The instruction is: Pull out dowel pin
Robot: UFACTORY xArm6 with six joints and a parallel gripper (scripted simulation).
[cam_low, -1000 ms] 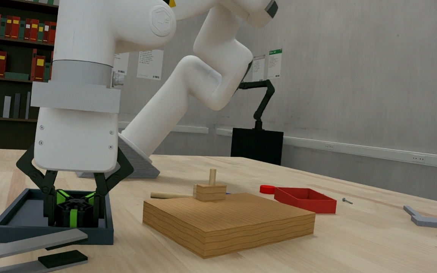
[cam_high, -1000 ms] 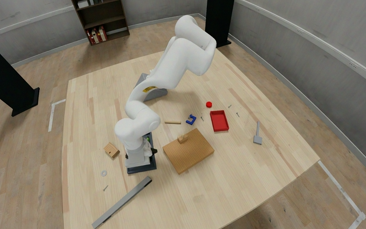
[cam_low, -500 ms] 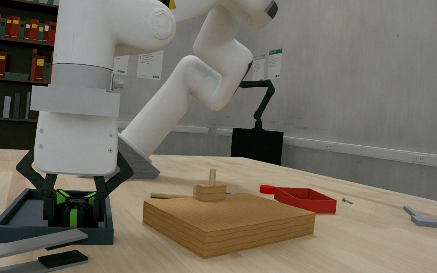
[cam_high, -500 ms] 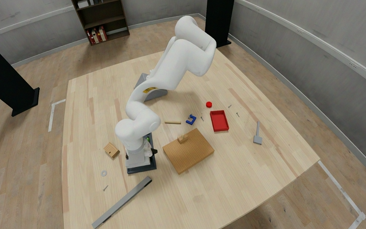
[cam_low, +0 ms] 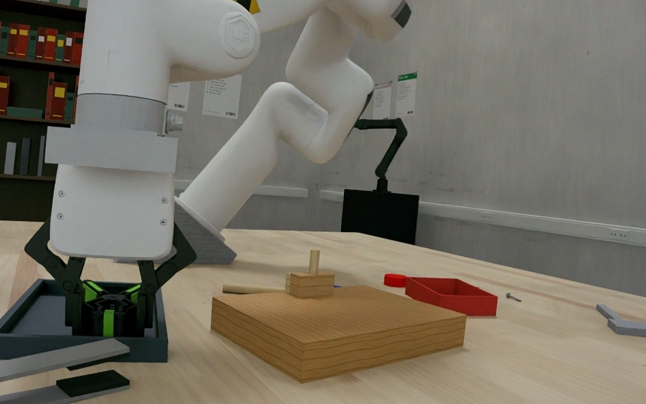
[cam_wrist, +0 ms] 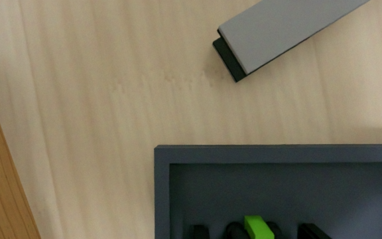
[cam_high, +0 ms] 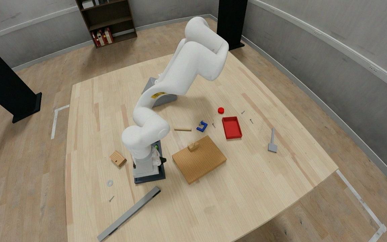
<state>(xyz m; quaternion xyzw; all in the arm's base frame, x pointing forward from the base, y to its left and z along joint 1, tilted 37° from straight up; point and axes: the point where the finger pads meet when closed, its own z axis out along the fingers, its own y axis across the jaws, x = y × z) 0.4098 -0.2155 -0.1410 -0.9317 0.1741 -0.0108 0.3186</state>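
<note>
The grey tray is 50 mm behind my hand and 10 mm below it. Also, from my hand: dowel pin (210 mm to the left, 30 mm above, 10 mm ahead); spare wooden block (130 mm to the right, 130 mm behind, 10 mm below); small wooden block (210 mm to the left, 20 mm above, 10 mm ahead).
</note>
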